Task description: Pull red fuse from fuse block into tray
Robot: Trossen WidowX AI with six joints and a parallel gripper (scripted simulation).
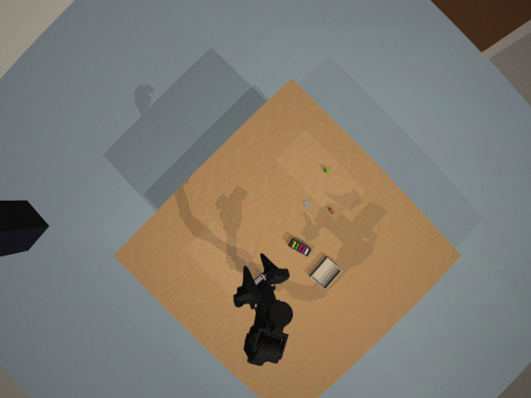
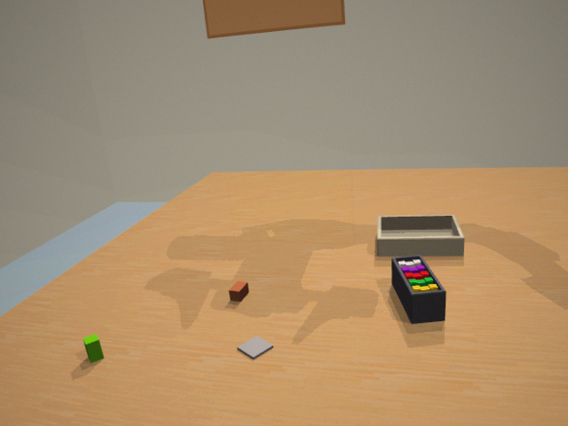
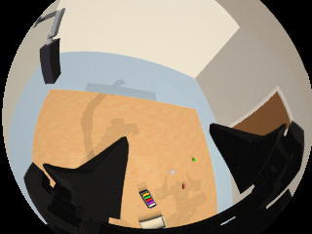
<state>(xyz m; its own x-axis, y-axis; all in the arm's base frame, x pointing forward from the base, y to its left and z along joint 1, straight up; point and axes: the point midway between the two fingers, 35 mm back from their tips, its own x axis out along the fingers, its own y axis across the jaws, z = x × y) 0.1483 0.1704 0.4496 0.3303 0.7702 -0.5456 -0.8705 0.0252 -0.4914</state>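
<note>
Now: the red fuse 11 cm ahead of my gripper tip, 18 cm to the right of it and 43 cm below it. From my gripper tip the other things lie so: beige tray 11 cm ahead, 37 cm to the right, 45 cm below; flat grey tile 29 cm ahead, 6 cm to the right, 45 cm below.
</note>
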